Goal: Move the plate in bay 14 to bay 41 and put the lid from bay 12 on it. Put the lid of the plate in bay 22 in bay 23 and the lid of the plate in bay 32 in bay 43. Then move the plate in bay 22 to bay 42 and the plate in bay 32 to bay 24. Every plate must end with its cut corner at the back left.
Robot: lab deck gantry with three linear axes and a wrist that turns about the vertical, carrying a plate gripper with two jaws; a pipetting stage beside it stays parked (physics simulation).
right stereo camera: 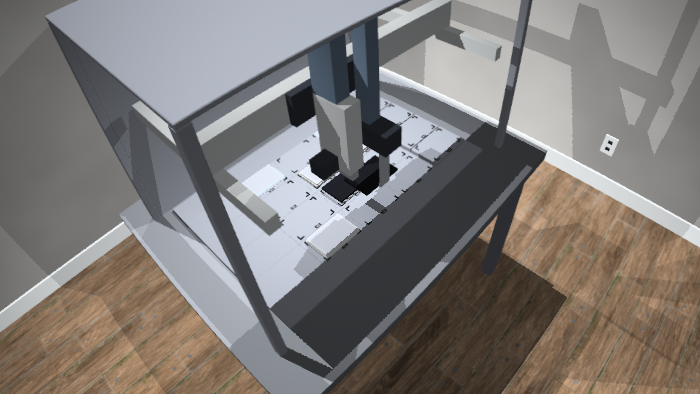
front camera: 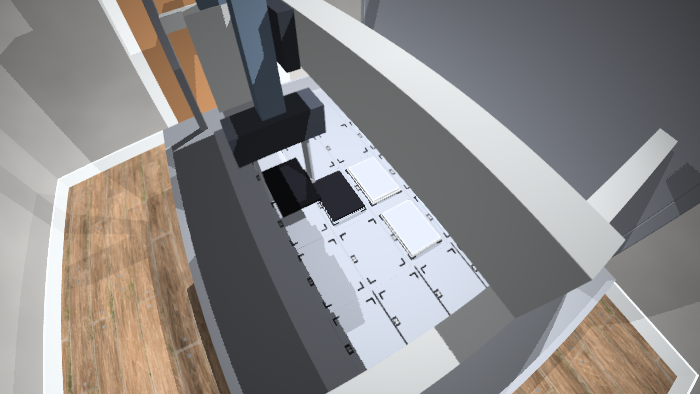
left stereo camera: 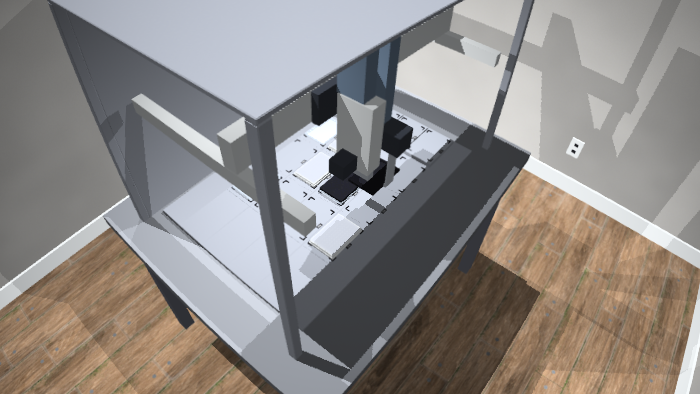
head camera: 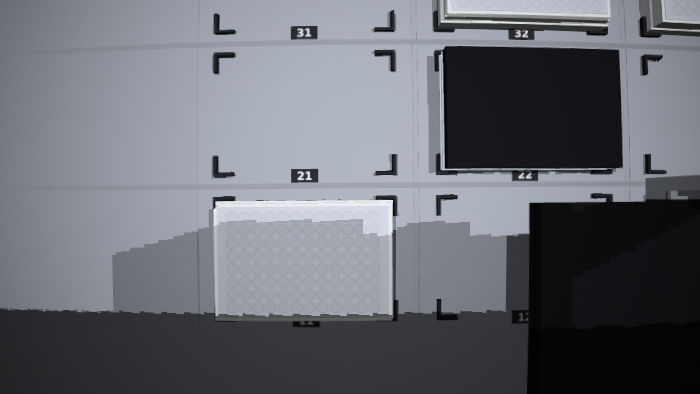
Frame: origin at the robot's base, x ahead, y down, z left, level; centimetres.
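Seen in the pictures: gripper, fingertip midpoint: (right stereo camera: 371, 175) (front camera: 289, 185) (left stereo camera: 374, 175) (head camera: 686, 310); robot's base, origin of the base link: (right stereo camera: 327, 259) (left stereo camera: 332, 260) (head camera: 220, 316).
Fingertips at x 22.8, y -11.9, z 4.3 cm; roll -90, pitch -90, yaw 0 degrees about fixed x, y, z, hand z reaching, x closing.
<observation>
Pixels of each thing's top centre, then the offset from my fingertips to it.
- black lid, middle of its top: (front camera: 289, 184) (right stereo camera: 371, 173) (left stereo camera: 374, 173) dx +0.0, dy -0.6, dz +0.0 cm
- plate with a black top, middle of its top: (head camera: 536, 106) (front camera: 336, 193) (left stereo camera: 343, 182) (right stereo camera: 346, 182) dx +0.0, dy +10.2, dz +10.7 cm
- pale plate, middle of its top: (right stereo camera: 261, 180) dx -16.4, dy +10.5, dz +32.1 cm
- pale lid, middle of its top: (left stereo camera: 326, 129) dx +16.4, dy +11.1, dz +32.1 cm
My gripper (front camera: 286, 175) (left stereo camera: 372, 175) (right stereo camera: 369, 174) is shut on a black lid (front camera: 287, 192) (head camera: 615, 300) (left stereo camera: 376, 183) (right stereo camera: 371, 185), held level above the deck around bays 12 and 13. In the head view the corner marks of bay 12 show beside it, with no lid there. A plate with a black top (front camera: 340, 196) (head camera: 532, 107) (left stereo camera: 338, 190) (right stereo camera: 340, 189) sits in bay 22. A white plate (front camera: 374, 178) (head camera: 527, 6) (left stereo camera: 314, 168) with wells showing sits in bay 32. A pale plate (right stereo camera: 264, 180) stands at bay 41. Cut corners cannot be made out.
A white plate (head camera: 304, 260) (left stereo camera: 336, 236) (right stereo camera: 332, 236) stands in bay 11 and another (front camera: 411, 227) (head camera: 682, 7) in bay 33. A pale lid (left stereo camera: 321, 131) lies at the back. A grey column (left stereo camera: 356, 132) (right stereo camera: 338, 132) of the pipetting stage stands close beside the gripper.
</observation>
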